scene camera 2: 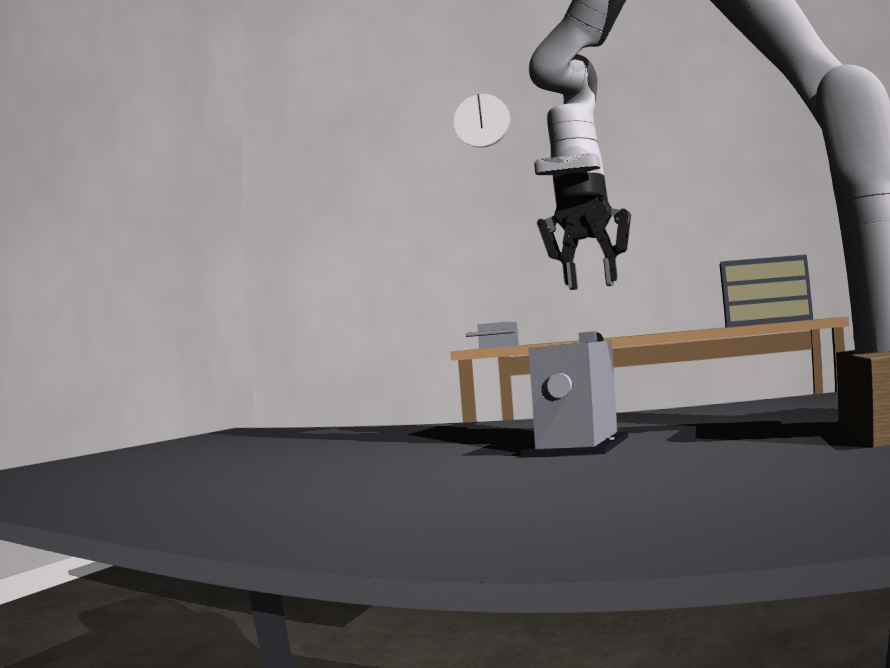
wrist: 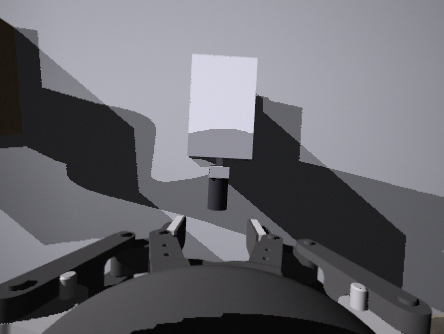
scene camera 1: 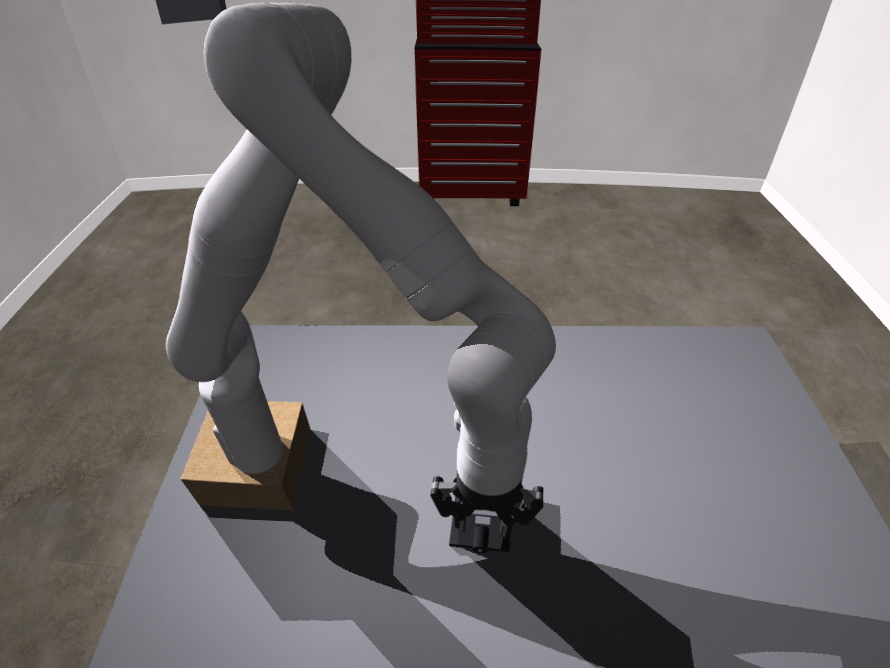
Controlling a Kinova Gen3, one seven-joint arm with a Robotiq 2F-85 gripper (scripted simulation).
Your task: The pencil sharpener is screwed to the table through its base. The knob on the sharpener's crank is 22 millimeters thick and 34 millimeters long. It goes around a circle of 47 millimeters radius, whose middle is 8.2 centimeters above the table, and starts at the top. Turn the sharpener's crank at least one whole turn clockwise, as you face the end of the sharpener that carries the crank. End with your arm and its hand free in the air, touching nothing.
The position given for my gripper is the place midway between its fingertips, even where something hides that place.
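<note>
My gripper [scene camera 2: 591,287] and a pencil sharpener [scene camera 2: 573,391] in scene camera 2. Wrist view: my gripper [wrist: 216,230], the pencil sharpener [wrist: 222,97]. Scene camera 1: my gripper [scene camera 1: 482,528].
</note>
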